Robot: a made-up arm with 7 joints.
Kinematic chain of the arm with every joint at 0, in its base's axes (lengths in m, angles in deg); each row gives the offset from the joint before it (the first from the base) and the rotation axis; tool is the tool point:
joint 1: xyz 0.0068 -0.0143 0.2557 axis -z
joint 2: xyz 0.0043 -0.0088 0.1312 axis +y
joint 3: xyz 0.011 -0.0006 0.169 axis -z
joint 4: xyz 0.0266 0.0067 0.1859 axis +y
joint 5: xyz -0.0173 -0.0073 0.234 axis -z
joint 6: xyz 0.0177 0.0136 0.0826 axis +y
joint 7: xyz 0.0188 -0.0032 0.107 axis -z
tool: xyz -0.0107 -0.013 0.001
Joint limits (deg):
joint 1: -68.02..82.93
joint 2: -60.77..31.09
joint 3: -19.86..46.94
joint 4: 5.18..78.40
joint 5: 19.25..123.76
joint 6: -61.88..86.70
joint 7: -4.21..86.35
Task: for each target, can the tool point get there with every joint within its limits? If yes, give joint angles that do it. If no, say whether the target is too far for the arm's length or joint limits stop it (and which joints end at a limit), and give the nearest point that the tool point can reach.
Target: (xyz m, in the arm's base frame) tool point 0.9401 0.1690 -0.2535
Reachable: no: too far | nearest point 0.5665 0.0956 0.4693 | short by 0.817 m
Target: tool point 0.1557 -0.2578 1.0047
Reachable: yes | joints -7.92 -21.38 40.72 65.47 108.03 -20.92 30.57
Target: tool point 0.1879 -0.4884 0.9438
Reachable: yes | joints 56.66 18.22 15.09 42.94 106.73 0.00 9.95
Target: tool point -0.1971 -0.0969 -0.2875
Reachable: no: joint limits stop it (at a limit: joint 1, joint 2, joint 4, joint 5, joint 6, joint 7) | nearest point -0.1152 -0.4806 0.4848 | short by 0.866 m
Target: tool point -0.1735 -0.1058 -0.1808
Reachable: no: joint limits stop it (at a limit: joint 1, joint 2, joint 4, joint 5, joint 6, joint 7) | nearest point -0.1164 -0.4802 0.4852 | short by 0.766 m
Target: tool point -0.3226 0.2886 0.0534
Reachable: no: joint limits stop it (at a limit: joint 2, joint 3, joint 4, joint 5, joint 6, joint 7) | nearest point -0.4575 0.4126 0.6396 | short by 0.614 m
